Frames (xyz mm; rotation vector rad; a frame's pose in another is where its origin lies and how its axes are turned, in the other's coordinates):
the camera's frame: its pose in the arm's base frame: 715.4 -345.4 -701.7 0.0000 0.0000 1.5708
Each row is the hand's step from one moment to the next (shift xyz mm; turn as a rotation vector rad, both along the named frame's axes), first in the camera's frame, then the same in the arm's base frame.
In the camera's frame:
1: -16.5 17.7 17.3 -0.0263 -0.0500 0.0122
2: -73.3 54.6 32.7 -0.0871 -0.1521 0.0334
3: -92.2 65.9 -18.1 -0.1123 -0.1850 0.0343
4: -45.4 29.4 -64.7 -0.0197 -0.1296 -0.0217
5: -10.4 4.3 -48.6 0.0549 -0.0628 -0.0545
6: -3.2 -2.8 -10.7 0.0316 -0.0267 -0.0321
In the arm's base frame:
1: -17.7 -16.5 17.3 0.0500 -0.0263 0.0122
2: -54.6 -73.3 32.7 0.1521 -0.0871 0.0334
3: -65.9 -92.2 -18.1 0.1850 -0.1123 0.0343
4: -29.4 -45.4 -64.7 0.1296 -0.0197 -0.0217
5: -4.3 -10.4 -48.6 0.0628 0.0549 -0.0545
6: 2.8 -3.2 -10.7 0.0267 0.0316 -0.0321

